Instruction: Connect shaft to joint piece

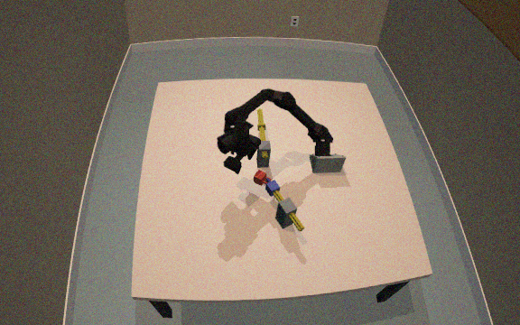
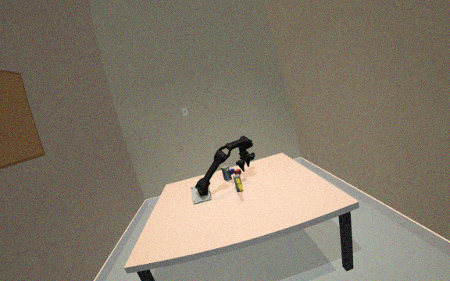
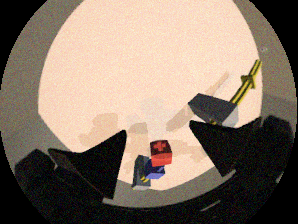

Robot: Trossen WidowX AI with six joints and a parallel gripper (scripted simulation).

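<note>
The red joint piece is 7 cm behind my gripper tip, 5 cm to the left of it and 2 cm below it.
</note>
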